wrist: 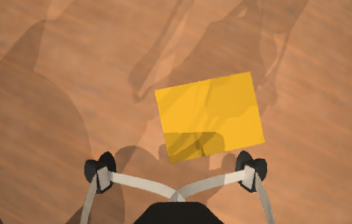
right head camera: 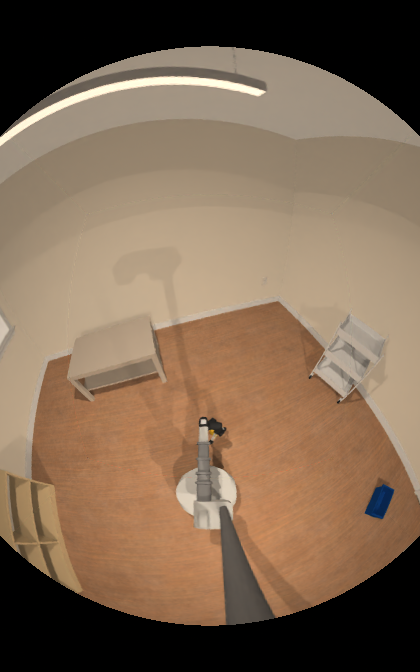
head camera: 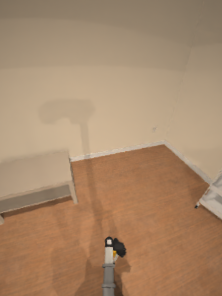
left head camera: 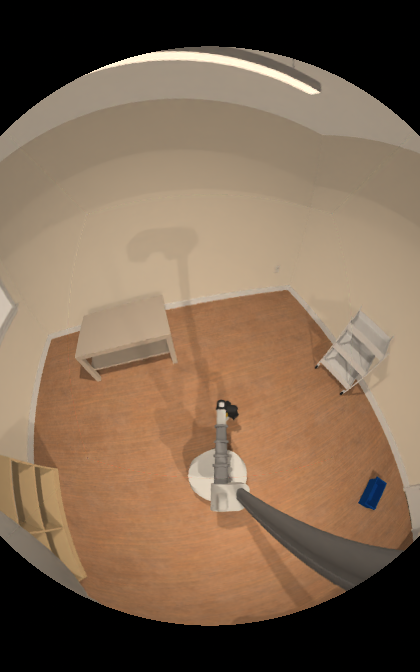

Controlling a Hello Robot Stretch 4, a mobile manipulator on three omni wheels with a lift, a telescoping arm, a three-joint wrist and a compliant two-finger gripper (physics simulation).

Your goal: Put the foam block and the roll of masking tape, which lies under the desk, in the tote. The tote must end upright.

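Frame: origin at the robot's base, x ahead, y left, z up, level; metres.
Seen in the pictures: gripper, fingertip midpoint: [wrist: 175, 165] [head camera: 118, 257].
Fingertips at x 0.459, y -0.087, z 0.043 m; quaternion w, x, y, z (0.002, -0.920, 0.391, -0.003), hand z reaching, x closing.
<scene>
A point is followed by its place in that frame.
The yellow foam block [wrist: 212, 112] @[x 0.523, y -0.069, z 0.100 m] is below my gripper on the wood floor, slightly turned in the wrist view, with shadows across it. A bit of its yellow shows beside the wrist in the head views. My gripper [wrist: 175, 165] @[x 0.459, y -0.087, z 0.043 m] is open, its two black fingertips wide apart with nothing between them; the block is ahead of the fingertips and right of centre in the wrist view. The blue tote [left head camera: 372, 494] [right head camera: 380, 501] stands on the floor at the right and looks upright. The desk [head camera: 35, 175] @[x 1.088, y 0.828, z 0.423 m] [left head camera: 125, 325] [right head camera: 115, 345] is at the back left. The roll of masking tape does not show.
A white shelf cart [left head camera: 367, 327] [right head camera: 363, 332] stands by the right wall. A wooden shelf unit [left head camera: 59, 500] [right head camera: 54, 515] is at the lower left. My round white base [left head camera: 200, 475] [right head camera: 187, 492] is on the floor, with the arm stretched out from it between desk and cart.
</scene>
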